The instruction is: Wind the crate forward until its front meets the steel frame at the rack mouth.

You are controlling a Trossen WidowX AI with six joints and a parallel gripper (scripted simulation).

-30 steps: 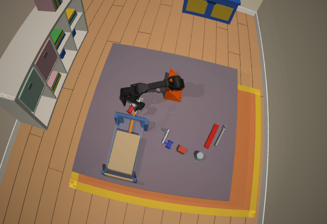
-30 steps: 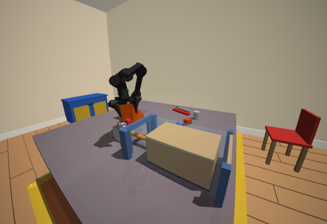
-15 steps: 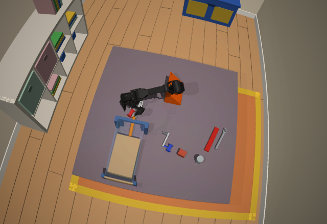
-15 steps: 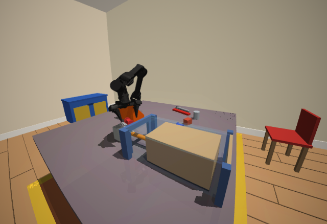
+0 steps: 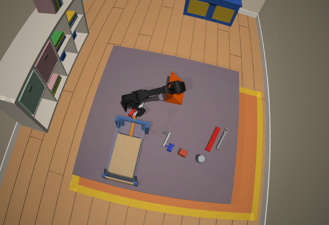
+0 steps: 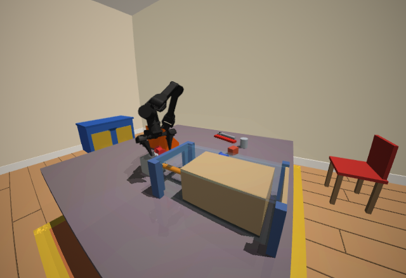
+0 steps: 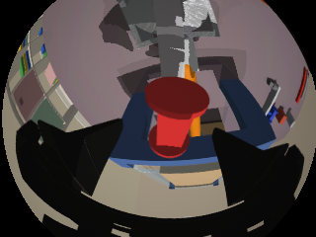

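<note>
My gripper tip is now 10 mm past the red grip and 10 mm above it. Also, from my gripper tip: blue frame: 40 mm below, 40 mm ahead, 30 mm to the left; winch handle: 50 mm behind, 40 mm below, 10 mm to the left; grey winch: 130 mm behind, 110 mm below.
</note>
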